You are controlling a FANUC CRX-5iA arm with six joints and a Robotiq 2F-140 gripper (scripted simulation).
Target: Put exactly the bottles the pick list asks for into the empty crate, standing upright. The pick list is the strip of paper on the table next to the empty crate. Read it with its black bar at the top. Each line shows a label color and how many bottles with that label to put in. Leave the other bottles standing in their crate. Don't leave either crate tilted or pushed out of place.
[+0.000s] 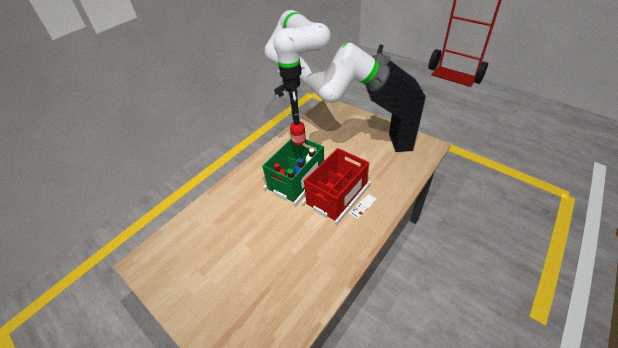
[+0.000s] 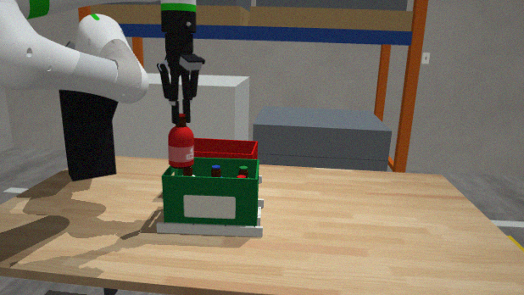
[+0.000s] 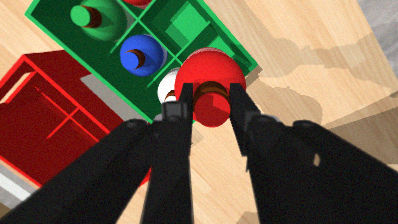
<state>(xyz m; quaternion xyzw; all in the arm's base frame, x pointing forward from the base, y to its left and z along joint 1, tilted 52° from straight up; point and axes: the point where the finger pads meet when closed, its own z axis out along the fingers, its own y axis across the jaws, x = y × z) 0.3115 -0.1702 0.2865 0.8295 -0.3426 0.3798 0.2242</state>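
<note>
Right now the red-capped bottle is 80 mm below my hand. The rest, counted from my hand: green crate 90 mm ahead, 10 mm to the left, 270 mm below; blue-label bottle 100 mm ahead, 50 mm to the left, 260 mm below; white-capped bottle 10 mm ahead, 80 mm to the left, 260 mm below.
</note>
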